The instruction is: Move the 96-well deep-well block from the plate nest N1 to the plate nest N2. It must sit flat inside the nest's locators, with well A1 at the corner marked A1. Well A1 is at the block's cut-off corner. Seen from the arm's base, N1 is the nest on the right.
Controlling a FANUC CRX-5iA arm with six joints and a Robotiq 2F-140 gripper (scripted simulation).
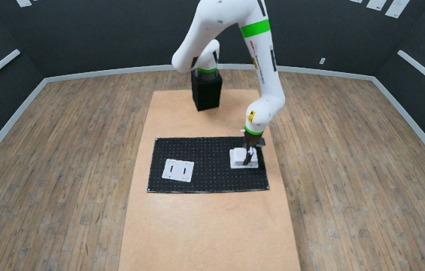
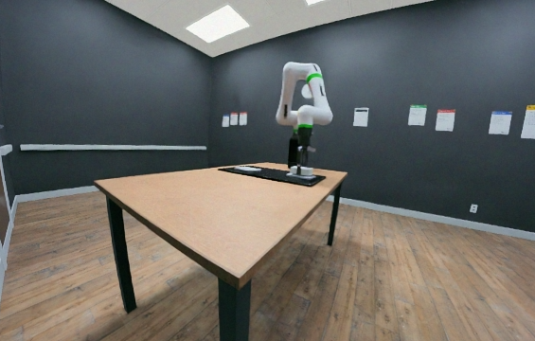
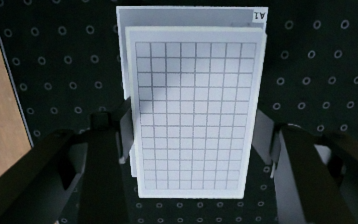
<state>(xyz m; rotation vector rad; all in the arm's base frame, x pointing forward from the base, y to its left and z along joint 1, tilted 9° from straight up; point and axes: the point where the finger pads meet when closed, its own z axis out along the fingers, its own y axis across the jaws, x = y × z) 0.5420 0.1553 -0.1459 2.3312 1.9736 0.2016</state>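
My gripper is now 40 mm above the plate nest N2. Round my hand: A1 label: 70 mm to the left, 70 mm ahead, 30 mm below; 96-well deep-well block: 10 mm below; plate nest N1: 400 mm to the right, 40 mm below, 10 mm ahead.
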